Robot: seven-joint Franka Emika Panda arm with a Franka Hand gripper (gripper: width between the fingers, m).
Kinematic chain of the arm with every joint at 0, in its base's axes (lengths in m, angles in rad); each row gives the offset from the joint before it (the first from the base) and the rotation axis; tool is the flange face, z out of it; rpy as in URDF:
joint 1: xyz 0 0 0.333 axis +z
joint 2: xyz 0 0 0 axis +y
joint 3: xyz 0 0 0.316 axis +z
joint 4: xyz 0.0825 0 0 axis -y
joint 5: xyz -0.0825 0 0.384 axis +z
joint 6: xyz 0 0 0 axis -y
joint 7: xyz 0.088 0 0 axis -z
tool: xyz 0 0 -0.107 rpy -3.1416 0 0
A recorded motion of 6 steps. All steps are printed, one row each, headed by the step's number.
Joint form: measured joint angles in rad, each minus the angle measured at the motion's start. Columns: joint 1, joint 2, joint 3, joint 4, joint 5, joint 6, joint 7.
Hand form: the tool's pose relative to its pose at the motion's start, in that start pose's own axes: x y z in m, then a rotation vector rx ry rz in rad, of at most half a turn. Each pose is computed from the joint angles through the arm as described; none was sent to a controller.
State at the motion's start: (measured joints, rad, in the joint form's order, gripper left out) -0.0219 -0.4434 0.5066 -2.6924 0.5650 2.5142 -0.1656
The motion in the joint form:
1: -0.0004 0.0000 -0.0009 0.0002 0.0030 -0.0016 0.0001
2: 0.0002 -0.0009 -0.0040 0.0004 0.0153 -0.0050 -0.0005
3: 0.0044 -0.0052 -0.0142 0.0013 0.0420 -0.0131 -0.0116
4: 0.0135 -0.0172 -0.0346 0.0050 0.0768 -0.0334 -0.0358
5: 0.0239 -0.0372 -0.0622 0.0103 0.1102 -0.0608 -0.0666
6: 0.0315 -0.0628 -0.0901 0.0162 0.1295 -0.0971 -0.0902
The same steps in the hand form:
1: 0.0000 0.0004 -0.0001 0.0021 -0.0008 0.0037
2: 0.0000 0.0012 -0.0005 0.0105 -0.0012 0.0151
3: 0.0003 0.0027 -0.0026 0.0300 0.0005 0.0297
4: 0.0011 0.0043 -0.0084 0.0601 0.0036 0.0391
5: 0.0026 0.0065 -0.0179 0.0935 0.0117 0.0421
6: 0.0034 0.0087 -0.0292 0.1211 0.0168 0.0407

